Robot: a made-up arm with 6 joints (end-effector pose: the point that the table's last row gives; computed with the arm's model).
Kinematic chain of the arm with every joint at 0, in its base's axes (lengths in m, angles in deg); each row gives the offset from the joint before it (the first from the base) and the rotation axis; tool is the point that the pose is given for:
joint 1: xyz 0 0 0.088 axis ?
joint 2: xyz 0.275 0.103 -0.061 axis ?
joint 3: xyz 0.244 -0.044 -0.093 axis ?
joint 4: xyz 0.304 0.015 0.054 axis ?
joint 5: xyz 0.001 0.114 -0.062 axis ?
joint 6: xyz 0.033 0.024 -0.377 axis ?
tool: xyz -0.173 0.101 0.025
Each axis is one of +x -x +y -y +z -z.
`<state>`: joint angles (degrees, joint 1 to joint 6).
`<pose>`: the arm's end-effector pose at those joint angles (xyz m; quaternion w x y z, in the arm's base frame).
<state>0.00 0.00 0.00 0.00 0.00 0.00</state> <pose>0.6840 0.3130 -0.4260 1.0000 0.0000 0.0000 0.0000</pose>
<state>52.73 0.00 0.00 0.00 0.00 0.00</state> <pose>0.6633 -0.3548 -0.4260 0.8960 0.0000 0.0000 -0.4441</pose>
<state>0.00 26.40 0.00 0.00 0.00 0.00</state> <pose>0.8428 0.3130 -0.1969 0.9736 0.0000 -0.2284 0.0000</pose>
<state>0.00 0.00 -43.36 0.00 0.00 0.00</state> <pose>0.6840 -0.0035 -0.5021 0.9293 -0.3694 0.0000 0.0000</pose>
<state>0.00 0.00 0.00 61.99 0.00 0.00</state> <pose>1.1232 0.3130 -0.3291 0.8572 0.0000 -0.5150 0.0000</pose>
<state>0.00 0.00 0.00 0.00 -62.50 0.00</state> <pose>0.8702 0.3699 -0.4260 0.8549 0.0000 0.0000 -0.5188</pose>
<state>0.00 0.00 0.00 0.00 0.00 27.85</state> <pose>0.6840 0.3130 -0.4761 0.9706 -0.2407 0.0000 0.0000</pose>
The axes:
joint 1: -z
joint 2: -y
joint 3: +x
joint 4: -y
joint 5: +z
joint 6: -x

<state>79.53 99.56 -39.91 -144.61 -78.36 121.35</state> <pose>0.5997 0.0066 0.2659 0.1038 0.1928 0.9667 -0.1322</pose>
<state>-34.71 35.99 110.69 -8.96 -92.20 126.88</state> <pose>0.1397 0.5906 0.5580 0.6946 -0.3638 0.2687 0.5595</pose>
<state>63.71 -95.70 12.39 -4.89 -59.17 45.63</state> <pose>0.3033 0.4092 -0.4567 0.2588 0.0061 0.9322 -0.2529</pose>
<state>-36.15 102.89 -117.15 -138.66 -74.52 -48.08</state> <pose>0.4339 0.5520 0.4196 0.1604 0.1993 0.0626 -0.9647</pose>
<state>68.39 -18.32 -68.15 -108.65 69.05 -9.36</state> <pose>0.5351 -0.3086 -0.0495 0.3262 0.5758 0.6027 -0.4458</pose>
